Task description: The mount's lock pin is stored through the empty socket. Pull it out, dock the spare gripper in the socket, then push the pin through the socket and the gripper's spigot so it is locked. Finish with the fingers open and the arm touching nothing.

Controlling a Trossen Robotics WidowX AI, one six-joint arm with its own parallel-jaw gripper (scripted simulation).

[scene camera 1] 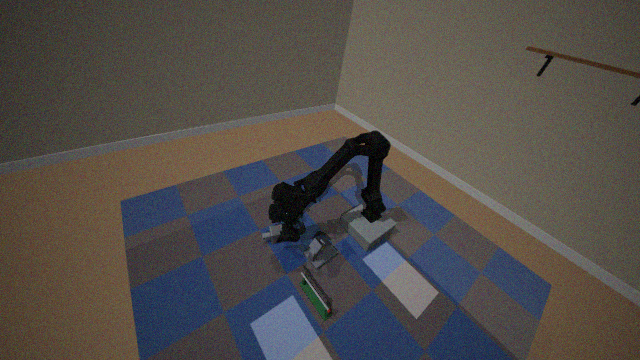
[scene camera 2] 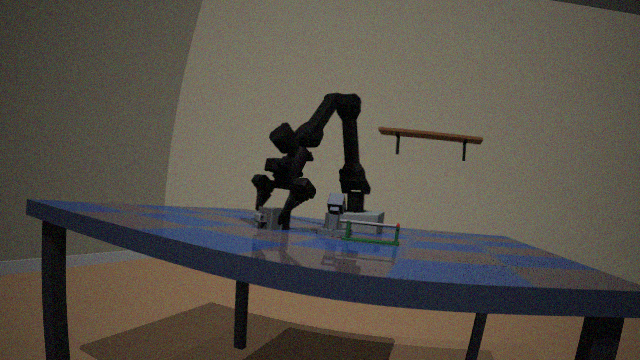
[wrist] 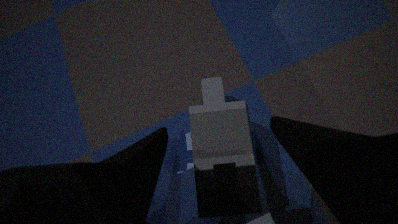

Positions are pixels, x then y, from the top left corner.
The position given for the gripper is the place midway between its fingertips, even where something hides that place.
Scene:
gripper: scene camera 1 274,232; scene camera 2 269,212; wrist 218,127

